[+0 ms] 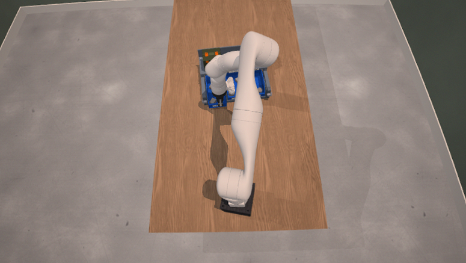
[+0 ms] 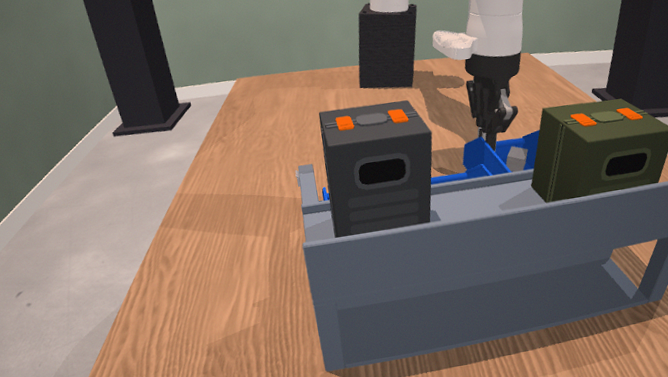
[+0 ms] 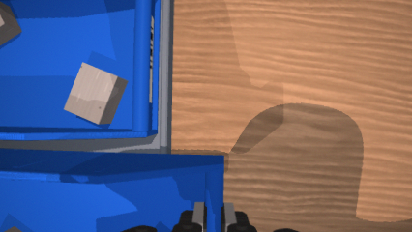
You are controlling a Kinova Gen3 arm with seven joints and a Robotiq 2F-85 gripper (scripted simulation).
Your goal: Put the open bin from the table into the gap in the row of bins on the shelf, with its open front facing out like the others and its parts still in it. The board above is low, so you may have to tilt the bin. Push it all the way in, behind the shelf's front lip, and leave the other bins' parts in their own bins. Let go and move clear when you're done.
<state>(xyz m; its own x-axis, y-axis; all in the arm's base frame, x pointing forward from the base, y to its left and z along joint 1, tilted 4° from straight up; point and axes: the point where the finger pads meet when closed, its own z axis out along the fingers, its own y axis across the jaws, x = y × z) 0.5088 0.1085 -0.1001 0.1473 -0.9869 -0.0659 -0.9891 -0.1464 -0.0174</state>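
The grey part lies 120 mm ahead of my hand, 60 mm to the left of it and 30 mm below it. The rest, counted from my hand: grey shelf (170 mm ahead, 70 mm to the right).
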